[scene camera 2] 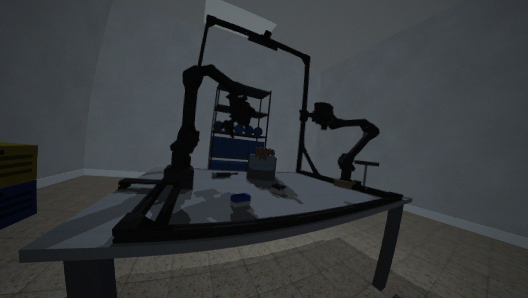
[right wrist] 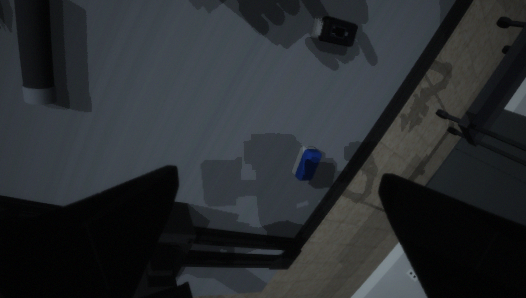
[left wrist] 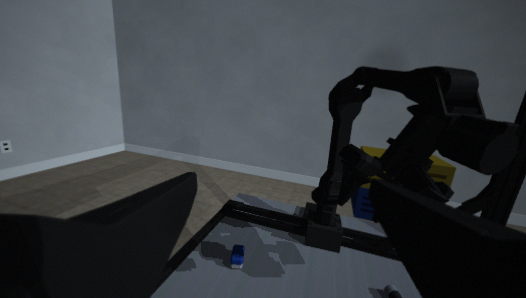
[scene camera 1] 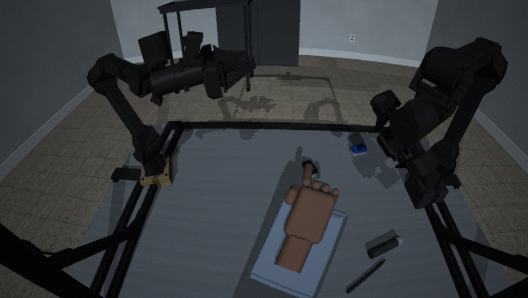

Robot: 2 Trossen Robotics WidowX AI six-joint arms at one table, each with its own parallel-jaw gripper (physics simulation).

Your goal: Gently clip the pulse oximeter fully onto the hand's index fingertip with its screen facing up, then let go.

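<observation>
The pulse oximeter (scene camera 1: 308,163) (scene camera 2: 278,186) (right wrist: 338,31), black with a pale end, lies on the table with its screen up. In scene camera 1 the brown hand's (scene camera 1: 311,215) (scene camera 2: 265,153) index fingertip partly covers it; the device sits lower, off the finger. The hand rests on a light blue block (scene camera 1: 325,255) (scene camera 2: 262,164), its index finger pointing toward the back. My left gripper (left wrist: 283,184) is open and empty, high at the far left. My right gripper (right wrist: 281,179) is open and empty, above the table at the right of scene camera 1; its fingers are hard to separate there.
A blue and white block (scene camera 1: 358,148) (scene camera 2: 240,200) (left wrist: 238,256) (right wrist: 308,164) lies right of the oximeter in scene camera 1. A dark cylinder with a pale cap (scene camera 1: 384,246) (right wrist: 36,50) and a thin pen (scene camera 1: 366,276) lie right of the hand. Black rails edge the table.
</observation>
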